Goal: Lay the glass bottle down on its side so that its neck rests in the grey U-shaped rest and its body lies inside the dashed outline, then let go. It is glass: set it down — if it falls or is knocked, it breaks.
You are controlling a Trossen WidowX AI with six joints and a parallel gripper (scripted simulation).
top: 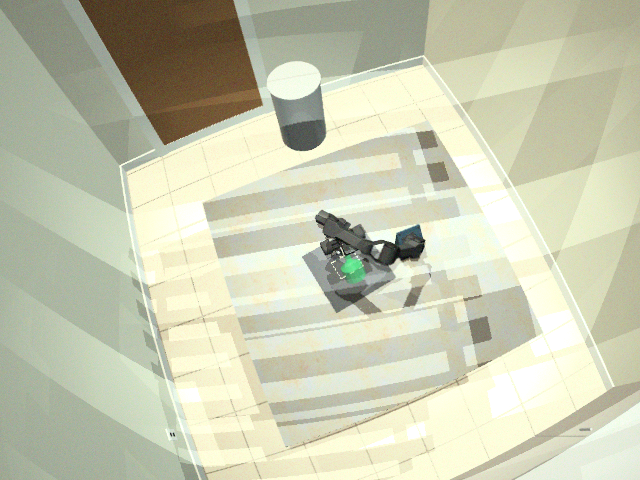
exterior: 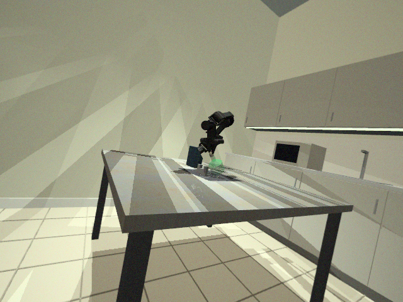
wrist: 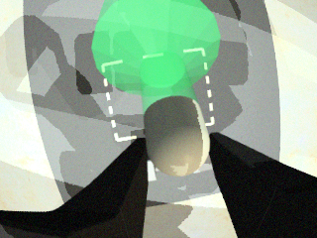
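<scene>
Right now the green glass bottle is 40 mm below my gripper tip and 30 mm to the left of it. Round my gripper tip: dark grey mat 140 mm below, 30 mm to the left.
</scene>
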